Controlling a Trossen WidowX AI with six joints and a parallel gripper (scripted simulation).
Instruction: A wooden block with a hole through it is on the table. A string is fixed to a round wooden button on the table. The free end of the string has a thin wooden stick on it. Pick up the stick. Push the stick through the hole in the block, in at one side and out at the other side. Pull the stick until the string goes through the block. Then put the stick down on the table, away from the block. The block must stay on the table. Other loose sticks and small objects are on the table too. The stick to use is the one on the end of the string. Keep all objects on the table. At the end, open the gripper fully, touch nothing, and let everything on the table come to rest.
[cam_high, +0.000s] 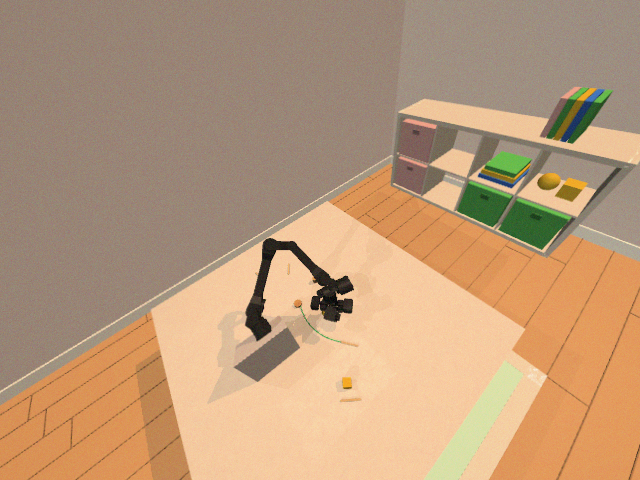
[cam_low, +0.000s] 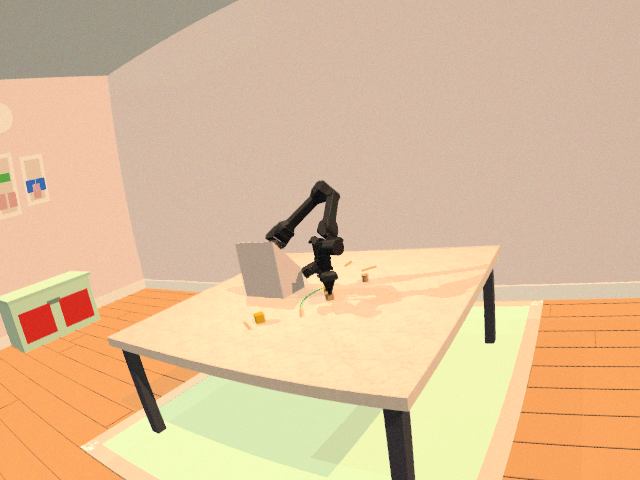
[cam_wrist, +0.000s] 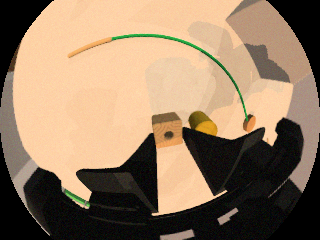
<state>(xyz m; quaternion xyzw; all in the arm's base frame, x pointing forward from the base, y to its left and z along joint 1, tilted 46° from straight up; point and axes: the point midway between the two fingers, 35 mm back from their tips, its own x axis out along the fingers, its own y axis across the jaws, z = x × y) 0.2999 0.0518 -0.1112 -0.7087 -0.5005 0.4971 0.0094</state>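
The yellow cylinder is 30 mm behind my gripper tip and 30 mm to the left of it. Also, from my gripper tip: thin wooden stick: 40 mm behind, 140 mm to the right, 20 mm below; then round wooden button: 110 mm behind, 160 mm to the left, 20 mm below; then wooden block: 10 mm below.
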